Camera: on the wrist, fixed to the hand. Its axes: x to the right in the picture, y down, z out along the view.
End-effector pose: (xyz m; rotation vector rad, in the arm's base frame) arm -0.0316 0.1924 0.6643 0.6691 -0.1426 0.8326
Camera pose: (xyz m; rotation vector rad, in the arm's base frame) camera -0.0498 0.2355 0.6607 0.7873 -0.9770 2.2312
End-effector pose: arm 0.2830 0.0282 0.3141 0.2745 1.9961 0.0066
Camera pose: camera 0.2556 0.0659 0.3193 1.7192 1.0356 0.7246
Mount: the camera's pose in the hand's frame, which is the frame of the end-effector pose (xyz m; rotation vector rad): 0.0138 0.0322 -0.0312 0.1635 -0.3238 1.5606
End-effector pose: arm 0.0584 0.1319 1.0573 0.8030 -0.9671 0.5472
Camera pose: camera 0.0574 0.1769 1.0705 0.1053 -1.7893 1.8763
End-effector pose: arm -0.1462 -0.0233 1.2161 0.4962 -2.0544 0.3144
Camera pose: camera -0.1438 0.0150 1.2430 -1.1588 -2.3225 1.3502
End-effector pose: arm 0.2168 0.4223 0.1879 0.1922 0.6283 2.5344
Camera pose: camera 0.1826 0.3926 0.1757 -0.9072 -0.3535 -1.9929
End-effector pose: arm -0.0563 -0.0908 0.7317 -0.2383 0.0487 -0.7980
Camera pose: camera -0.0282 -0.0850 0.6946 -0.1094 -0.1309 0.7912
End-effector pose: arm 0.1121 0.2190 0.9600 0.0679 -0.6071 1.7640
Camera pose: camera 0.0868 0.2397 0.9264 0.0247 0.6669 -2.7462
